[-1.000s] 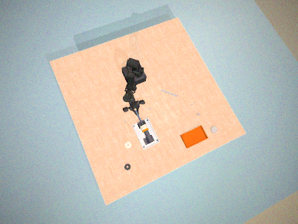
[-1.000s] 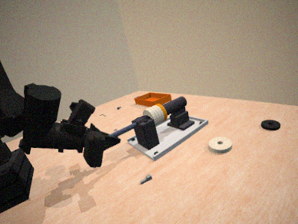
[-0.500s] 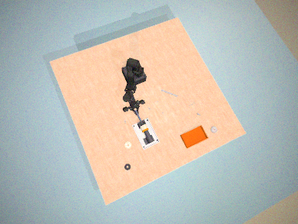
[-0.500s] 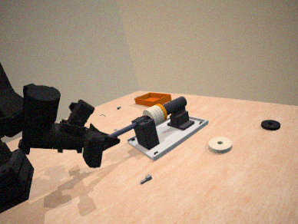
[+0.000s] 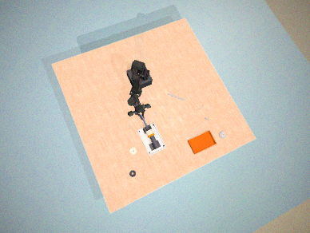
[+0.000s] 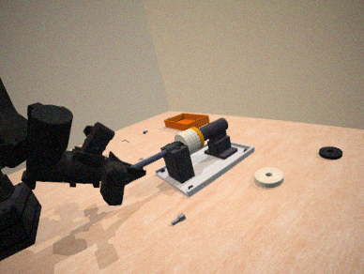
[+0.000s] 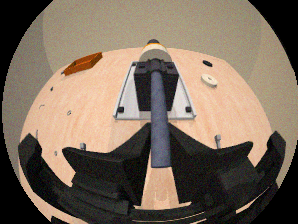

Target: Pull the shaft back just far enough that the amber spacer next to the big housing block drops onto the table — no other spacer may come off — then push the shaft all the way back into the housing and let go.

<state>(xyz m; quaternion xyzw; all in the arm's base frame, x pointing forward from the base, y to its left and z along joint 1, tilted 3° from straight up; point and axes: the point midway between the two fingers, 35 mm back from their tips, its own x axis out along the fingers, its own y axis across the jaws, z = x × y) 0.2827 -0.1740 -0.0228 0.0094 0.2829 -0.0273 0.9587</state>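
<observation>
Now: the shaft 7 cm ahead of my gripper tip and 2 cm above it. Also, from my gripper tip: cream washer 18 cm to the right, 18 cm ahead, 6 cm below; black washer 33 cm ahead, 27 cm to the right, 6 cm below; amber spacer 15 cm ahead, 2 cm above, 1 cm to the right.
</observation>
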